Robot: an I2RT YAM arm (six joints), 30 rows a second.
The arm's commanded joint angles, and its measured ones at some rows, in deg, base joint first. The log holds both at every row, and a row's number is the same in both.
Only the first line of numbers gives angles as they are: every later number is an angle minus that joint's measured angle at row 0.
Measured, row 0:
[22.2, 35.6, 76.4, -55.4, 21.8, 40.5]
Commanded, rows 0 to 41:
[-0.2, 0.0, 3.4, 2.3, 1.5, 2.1]
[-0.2, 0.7, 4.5, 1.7, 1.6, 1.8]
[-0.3, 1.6, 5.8, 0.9, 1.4, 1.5]
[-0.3, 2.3, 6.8, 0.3, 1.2, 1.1]
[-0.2, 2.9, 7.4, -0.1, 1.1, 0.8]
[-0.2, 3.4, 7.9, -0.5, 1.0, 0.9]
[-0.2, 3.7, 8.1, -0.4, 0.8, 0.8]
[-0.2, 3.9, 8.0, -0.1, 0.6, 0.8]
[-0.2, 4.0, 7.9, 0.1, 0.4, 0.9]
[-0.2, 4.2, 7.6, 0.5, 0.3, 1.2]
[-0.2, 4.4, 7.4, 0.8, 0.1, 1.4]
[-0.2, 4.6, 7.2, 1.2, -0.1, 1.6]
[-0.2, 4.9, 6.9, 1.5, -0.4, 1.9]
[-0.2, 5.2, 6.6, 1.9, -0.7, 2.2]
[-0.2, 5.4, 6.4, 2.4, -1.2, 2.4]
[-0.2, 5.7, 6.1, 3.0, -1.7, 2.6]
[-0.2, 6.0, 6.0, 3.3, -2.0, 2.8]
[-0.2, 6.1, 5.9, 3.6, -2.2, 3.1]
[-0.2, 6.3, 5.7, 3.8, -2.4, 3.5]
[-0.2, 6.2, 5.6, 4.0, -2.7, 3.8]
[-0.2, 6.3, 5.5, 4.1, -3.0, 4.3]
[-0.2, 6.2, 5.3, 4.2, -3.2, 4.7]
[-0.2, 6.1, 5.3, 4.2, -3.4, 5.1]
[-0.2, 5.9, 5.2, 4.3, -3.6, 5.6]
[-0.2, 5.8, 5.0, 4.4, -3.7, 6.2]
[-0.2, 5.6, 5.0, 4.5, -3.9, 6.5]
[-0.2, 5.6, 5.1, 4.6, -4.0, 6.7]
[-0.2, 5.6, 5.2, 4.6, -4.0, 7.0]
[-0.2, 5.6, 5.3, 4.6, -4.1, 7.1]
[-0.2, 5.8, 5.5, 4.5, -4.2, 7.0]
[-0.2, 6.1, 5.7, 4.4, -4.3, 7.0]
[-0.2, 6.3, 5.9, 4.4, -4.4, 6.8]
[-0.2, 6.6, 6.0, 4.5, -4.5, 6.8]
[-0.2, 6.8, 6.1, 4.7, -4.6, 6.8]
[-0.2, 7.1, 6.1, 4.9, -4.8, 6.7]
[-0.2, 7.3, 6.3, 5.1, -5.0, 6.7]
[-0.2, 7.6, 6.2, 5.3, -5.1, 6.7]
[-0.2, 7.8, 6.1, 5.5, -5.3, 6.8]
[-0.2, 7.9, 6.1, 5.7, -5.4, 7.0]
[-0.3, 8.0, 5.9, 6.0, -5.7, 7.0]
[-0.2, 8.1, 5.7, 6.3, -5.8, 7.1]
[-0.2, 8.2, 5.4, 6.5, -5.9, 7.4]
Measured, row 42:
[0.0, 7.7, 5.5, 4.6, -4.9, 6.2]
